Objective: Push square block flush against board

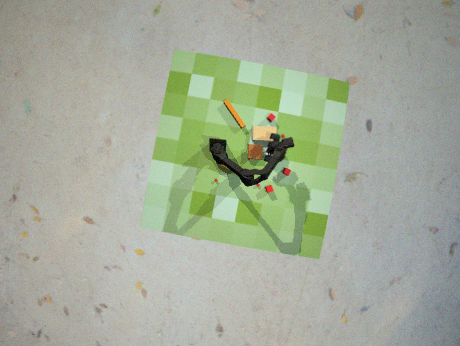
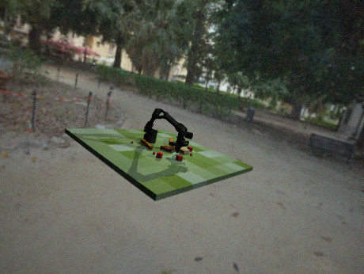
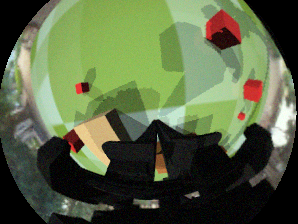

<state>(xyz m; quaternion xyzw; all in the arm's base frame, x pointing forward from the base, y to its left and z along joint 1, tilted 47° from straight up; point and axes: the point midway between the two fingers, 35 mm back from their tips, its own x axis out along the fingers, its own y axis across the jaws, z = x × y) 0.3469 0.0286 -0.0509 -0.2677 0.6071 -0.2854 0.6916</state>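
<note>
Right now my gripper tip is 9 cm past the brown square block, 4 cm to the left of it and 1 cm below it. From my gripper tip the other things lie so: tan board: 6 cm behind, 10 cm to the left, 1 cm above.
</note>
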